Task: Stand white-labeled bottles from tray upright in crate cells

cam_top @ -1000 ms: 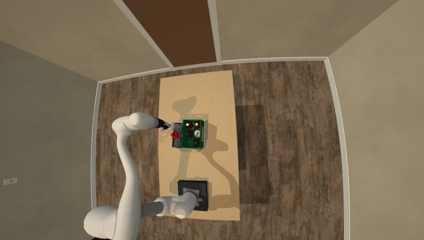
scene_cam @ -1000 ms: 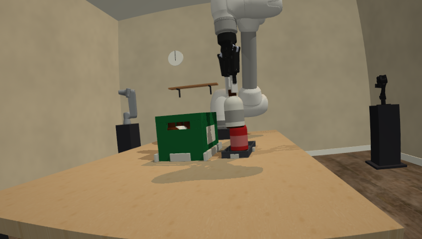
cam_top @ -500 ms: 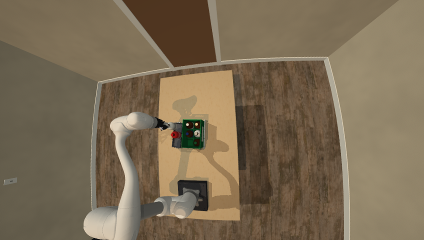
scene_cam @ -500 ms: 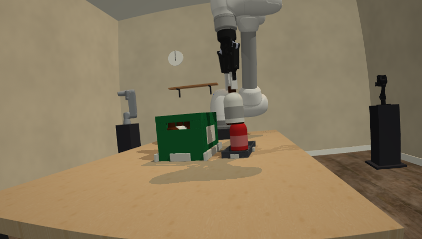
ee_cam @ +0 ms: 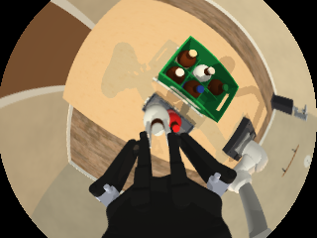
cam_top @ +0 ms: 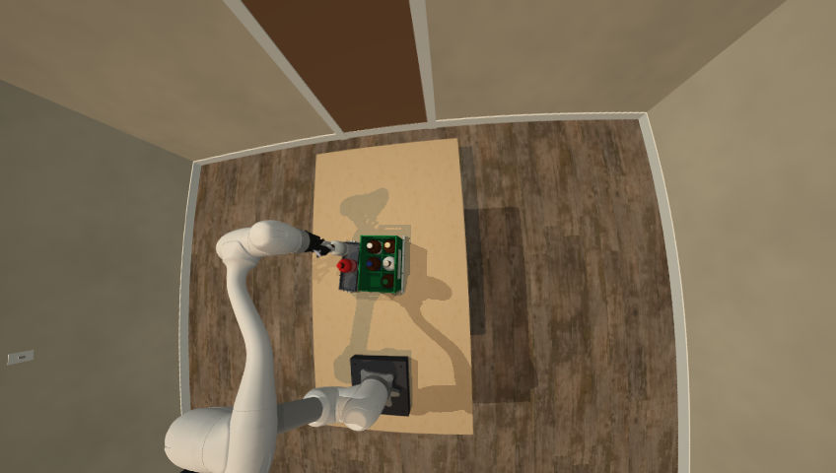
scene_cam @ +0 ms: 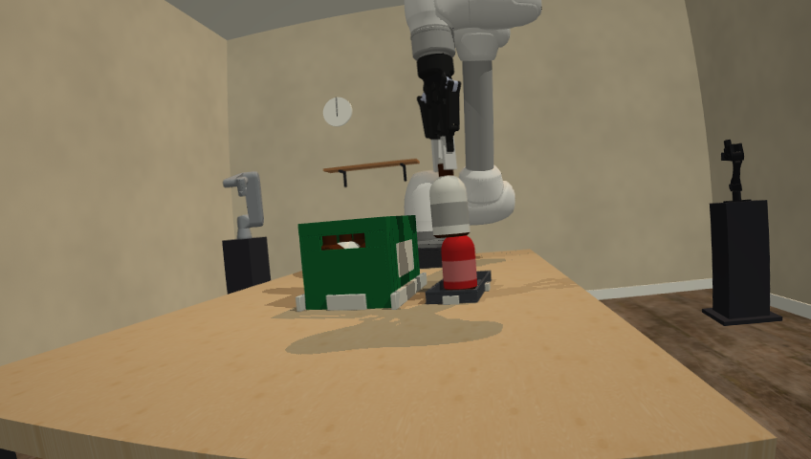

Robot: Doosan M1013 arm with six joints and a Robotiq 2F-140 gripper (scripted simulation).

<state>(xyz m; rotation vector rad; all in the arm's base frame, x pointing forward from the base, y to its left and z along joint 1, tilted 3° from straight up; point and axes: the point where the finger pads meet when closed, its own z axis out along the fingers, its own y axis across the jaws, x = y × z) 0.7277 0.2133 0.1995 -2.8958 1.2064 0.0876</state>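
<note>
Now: hand 9 cm above the white-labeled bottle. The rest, counted from my hand: dark tray: 28 cm below, 9 cm behind; green crate: 21 cm to the right, 21 cm below, 6 cm behind; red-labeled bottle: 21 cm below, 9 cm behind.
</note>
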